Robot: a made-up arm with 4 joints.
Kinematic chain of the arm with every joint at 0, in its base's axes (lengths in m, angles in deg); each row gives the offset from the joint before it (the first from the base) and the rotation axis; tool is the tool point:
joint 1: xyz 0 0 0.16 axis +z
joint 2: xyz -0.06 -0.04 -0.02 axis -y
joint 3: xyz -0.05 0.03 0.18 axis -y
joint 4: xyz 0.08 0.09 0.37 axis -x
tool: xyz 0 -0.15 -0.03
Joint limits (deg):
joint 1: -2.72..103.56
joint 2: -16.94..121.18
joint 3: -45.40..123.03
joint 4: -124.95..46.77
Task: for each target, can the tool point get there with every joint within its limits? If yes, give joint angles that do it. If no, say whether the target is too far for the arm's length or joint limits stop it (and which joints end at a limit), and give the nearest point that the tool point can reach.
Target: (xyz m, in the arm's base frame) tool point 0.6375 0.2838 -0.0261
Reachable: no: joint limits stop it (at a limit: joint 2, joint 3, joint 4) | nearest point 0.1784 0.0794 -0.2676 | short by 0.558 m
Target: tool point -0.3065 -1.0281 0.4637
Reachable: no: too far | nearest point -0.1951 -0.6544 0.3390 | short by 0.409 m
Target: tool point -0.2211 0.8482 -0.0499
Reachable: no: too far | nearest point -0.2917 0.2046 -0.0876 | short by 0.649 m
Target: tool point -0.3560 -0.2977 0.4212
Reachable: yes | joints 32.86 24.82 53.63 -15.19
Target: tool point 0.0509 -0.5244 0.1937
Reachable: yes | joints 91.06 56.15 50.99 -26.32
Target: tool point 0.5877 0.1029 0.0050
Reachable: no: joint limits stop it (at a limit: joint 2, joint 3, joint 4) | nearest point 0.1924 0.0337 -0.2676 | short by 0.485 m
